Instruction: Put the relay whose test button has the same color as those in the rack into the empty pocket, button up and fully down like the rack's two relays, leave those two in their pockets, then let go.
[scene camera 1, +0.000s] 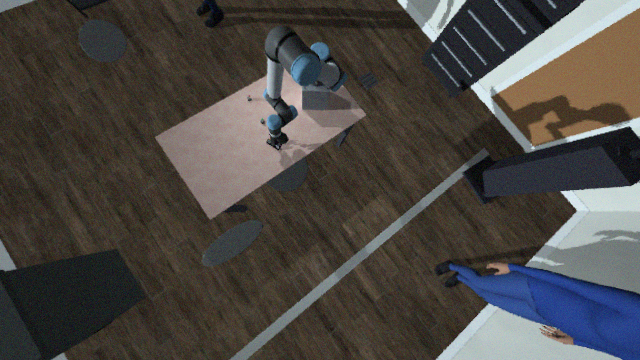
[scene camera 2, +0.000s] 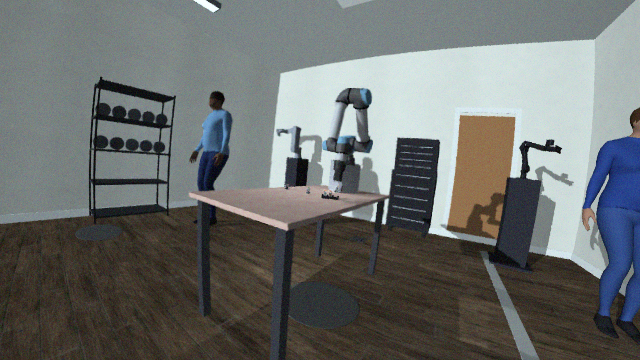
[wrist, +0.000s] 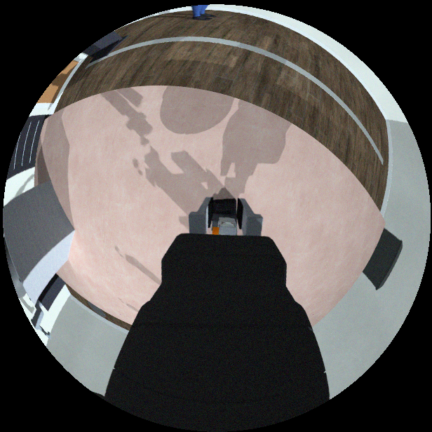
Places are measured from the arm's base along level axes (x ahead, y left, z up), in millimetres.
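Where they show: gripper, fingertip midpoint: (scene camera 1: 279, 146) (scene camera 2: 339, 191).
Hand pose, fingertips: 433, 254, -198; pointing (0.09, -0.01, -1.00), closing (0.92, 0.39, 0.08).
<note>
Each offset is from my fingertips to the centre of the thing, as dx, dy, dz. Level surfaces: height alone.
My gripper (scene camera 1: 278, 141) (scene camera 2: 338, 187) (wrist: 224, 206) points down and is shut on a relay (wrist: 227, 226) with a clear grey housing. An orange patch shows beside it in the wrist view. The black rack @(+28, -50, -41) (scene camera 1: 270, 143) (scene camera 2: 330, 197) (wrist: 224, 206) is at and below the fingertips. Small relay tops show along it in scene camera 2, too small to read their button colors. How deep the held relay sits is hidden. One loose relay @(+19, -246, -30) (scene camera 1: 262, 121) (scene camera 2: 308, 190), with a greenish spot, and another loose relay @(+21, -457, -30) (scene camera 1: 249, 98) (scene camera 2: 286, 186) stand apart on the table.
The pink table @(dz -53) (scene camera 1: 200, 150) (scene camera 2: 250, 200) (wrist: 110, 200) carries all of these. The grey robot base block (scene camera 1: 320, 99) (wrist: 37, 220) stands at one end. Arm shadows fall around the rack. People stand away from the table, one in blue (scene camera 1: 550, 300) (scene camera 2: 622, 200).
</note>
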